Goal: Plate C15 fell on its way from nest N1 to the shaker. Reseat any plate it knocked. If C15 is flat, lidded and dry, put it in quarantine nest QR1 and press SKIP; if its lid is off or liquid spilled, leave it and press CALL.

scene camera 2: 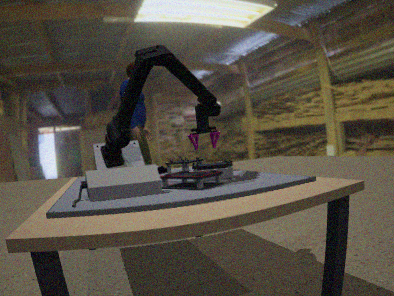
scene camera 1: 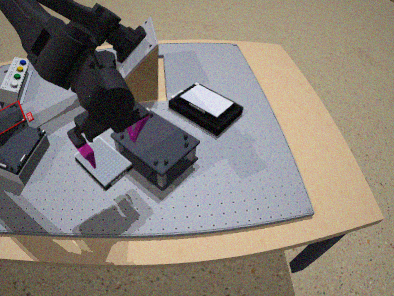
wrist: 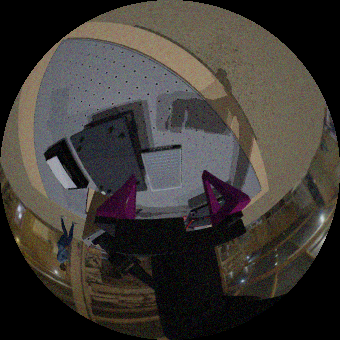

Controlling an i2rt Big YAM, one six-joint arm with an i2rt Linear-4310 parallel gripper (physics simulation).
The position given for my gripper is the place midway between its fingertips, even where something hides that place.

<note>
My gripper [scene camera 1: 113, 153] is open, holding nothing. I also see a white-topped plate [scene camera 1: 210, 104].
My gripper also shows in the wrist view [wrist: 169, 174].
</note>
